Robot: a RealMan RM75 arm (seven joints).
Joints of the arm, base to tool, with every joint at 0 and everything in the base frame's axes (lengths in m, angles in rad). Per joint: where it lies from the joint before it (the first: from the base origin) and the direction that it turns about. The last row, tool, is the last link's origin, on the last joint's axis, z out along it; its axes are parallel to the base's.
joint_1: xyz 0 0 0.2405 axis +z
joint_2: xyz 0 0 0 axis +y
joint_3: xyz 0 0 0.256 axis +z
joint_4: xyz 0 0 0 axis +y
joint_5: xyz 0 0 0.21 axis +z
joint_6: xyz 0 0 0 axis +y
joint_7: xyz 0 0 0.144 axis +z
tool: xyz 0 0 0
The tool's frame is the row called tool.
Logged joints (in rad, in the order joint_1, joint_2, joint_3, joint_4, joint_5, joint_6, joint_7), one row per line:
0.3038, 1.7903, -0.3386, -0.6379, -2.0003, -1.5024, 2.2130
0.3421, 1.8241, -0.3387, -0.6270, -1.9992, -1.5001, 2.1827
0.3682, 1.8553, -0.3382, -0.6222, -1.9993, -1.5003, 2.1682
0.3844, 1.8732, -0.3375, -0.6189, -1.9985, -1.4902, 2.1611
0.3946, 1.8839, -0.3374, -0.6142, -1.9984, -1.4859, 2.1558
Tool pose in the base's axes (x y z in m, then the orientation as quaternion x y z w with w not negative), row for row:
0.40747, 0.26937, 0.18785, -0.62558, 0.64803, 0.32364, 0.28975
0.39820, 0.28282, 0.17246, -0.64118, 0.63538, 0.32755, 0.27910
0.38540, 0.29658, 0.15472, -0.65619, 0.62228, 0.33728, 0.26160
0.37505, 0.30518, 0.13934, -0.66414, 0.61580, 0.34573, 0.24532
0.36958, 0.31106, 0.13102, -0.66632, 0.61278, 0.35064, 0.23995
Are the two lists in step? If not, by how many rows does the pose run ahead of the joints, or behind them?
The pose runs 1 row behind the joints: the pose in row i belongs to the joints in row i - 1.
